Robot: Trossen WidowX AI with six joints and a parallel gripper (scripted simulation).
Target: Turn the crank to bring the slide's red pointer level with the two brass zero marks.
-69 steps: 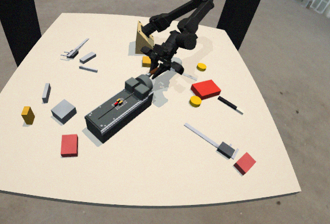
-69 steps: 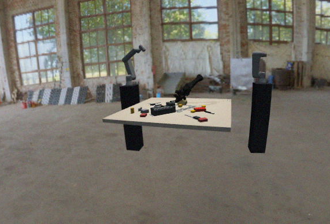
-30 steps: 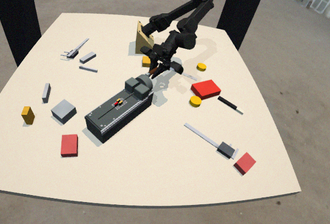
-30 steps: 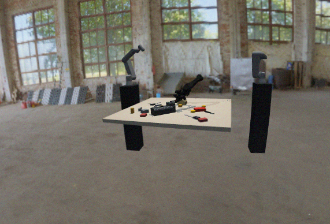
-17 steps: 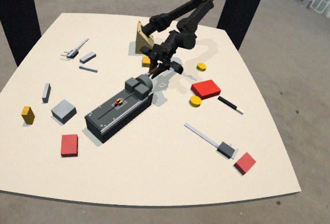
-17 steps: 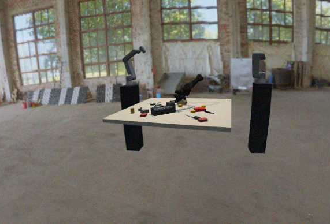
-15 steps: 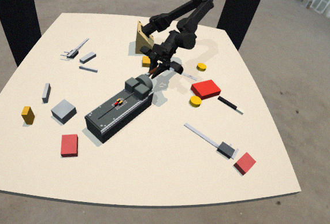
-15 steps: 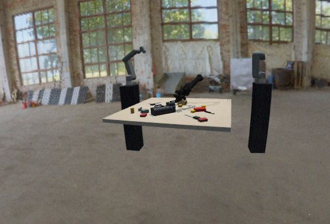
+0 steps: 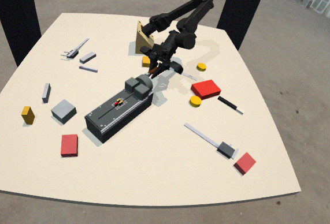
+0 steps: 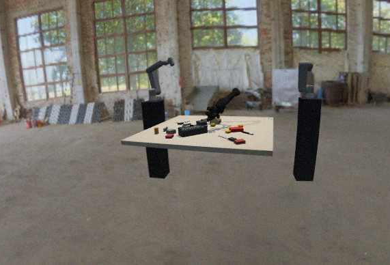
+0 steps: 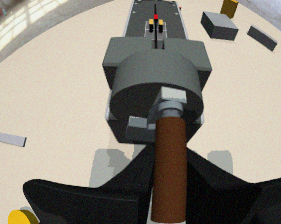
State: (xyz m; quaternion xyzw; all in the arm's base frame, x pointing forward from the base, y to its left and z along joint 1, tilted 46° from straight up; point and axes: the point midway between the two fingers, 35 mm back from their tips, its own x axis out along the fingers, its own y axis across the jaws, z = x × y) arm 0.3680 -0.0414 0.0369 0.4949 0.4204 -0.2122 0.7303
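The crank is 1 cm above my gripper tip. Round my gripper tip: brown handle: 1 cm behind, 1 cm to the left, 2 cm above; then grey bar: 15 cm behind, 20 cm to the left, 9 cm below; then red pointer: 13 cm ahead, 13 cm to the right, 1 cm below.
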